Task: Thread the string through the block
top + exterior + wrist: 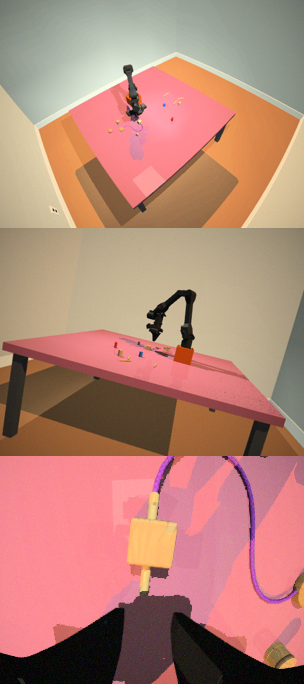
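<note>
Right now my gripper tip is 6 cm above the wooden block, 3 cm short of it and 1 cm to the left of it. From my gripper tip the other things lie so: round wooden button 18 cm to the right, 7 cm below, 5 cm behind; then thin wooden stick 6 cm below, 4 cm ahead, 1 cm to the right; then red peg 25 cm ahead, 20 cm to the left, 6 cm below.
</note>
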